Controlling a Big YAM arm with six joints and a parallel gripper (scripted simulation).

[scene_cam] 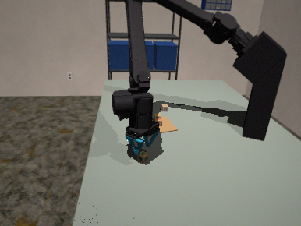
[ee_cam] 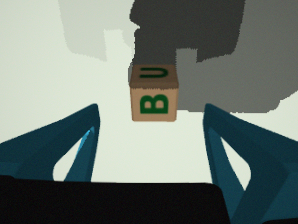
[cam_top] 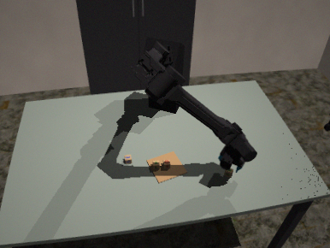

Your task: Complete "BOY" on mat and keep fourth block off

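The wooden block is 4 cm below my hand. Round my hand: orange mat 10 cm behind, 26 cm to the right, 5 cm below.
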